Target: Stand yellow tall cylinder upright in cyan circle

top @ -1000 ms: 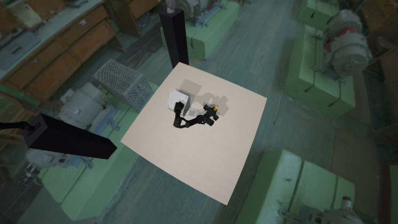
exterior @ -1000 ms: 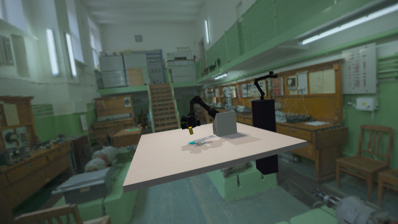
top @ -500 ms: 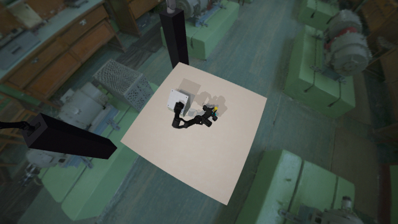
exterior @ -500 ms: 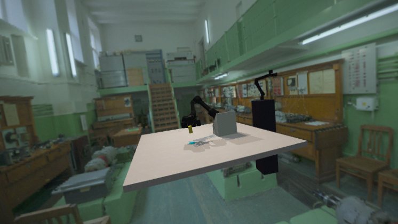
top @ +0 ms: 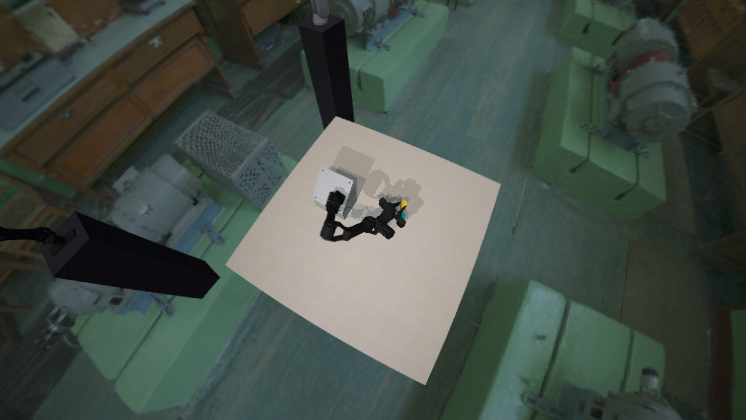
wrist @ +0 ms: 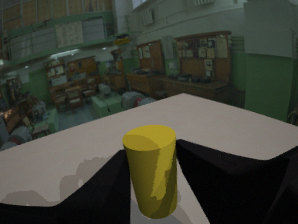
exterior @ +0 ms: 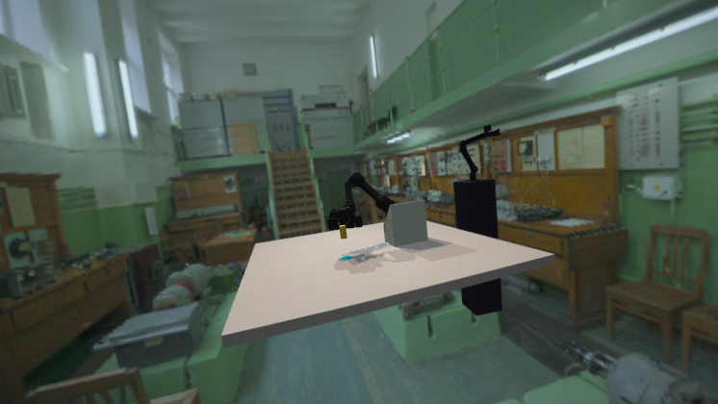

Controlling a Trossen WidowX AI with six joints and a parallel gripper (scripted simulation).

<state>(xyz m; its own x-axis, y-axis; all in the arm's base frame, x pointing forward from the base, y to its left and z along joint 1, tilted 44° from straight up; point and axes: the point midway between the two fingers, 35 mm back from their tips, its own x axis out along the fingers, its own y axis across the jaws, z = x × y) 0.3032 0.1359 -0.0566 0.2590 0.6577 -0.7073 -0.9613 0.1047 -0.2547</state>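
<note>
Right now my gripper tip is 16 cm above the cyan circle. The rest, counted from my gripper tip: yellow tall cylinder: 2 cm below.
</note>
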